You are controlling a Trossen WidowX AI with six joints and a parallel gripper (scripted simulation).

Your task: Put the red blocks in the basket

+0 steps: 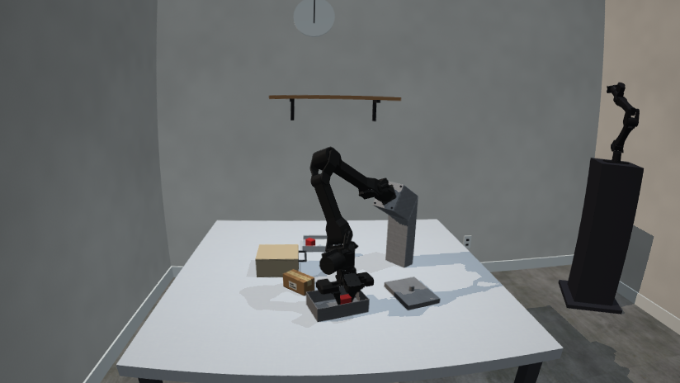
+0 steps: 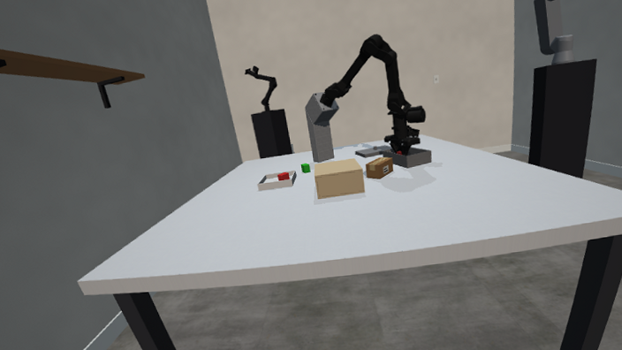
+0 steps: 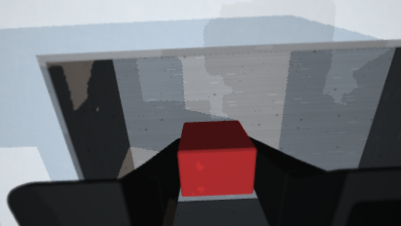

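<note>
My hand is 20 mm short of the dark grey box, 20 mm to the right of it and 30 mm above it. From my hand the other things lie so: cardboard box 200 mm ahead, 50 mm to the right, 10 mm below; knobbed lid 190 mm behind, 170 mm to the right, 30 mm below; shallow basket 320 mm ahead, 470 mm to the right, 30 mm below.
</note>
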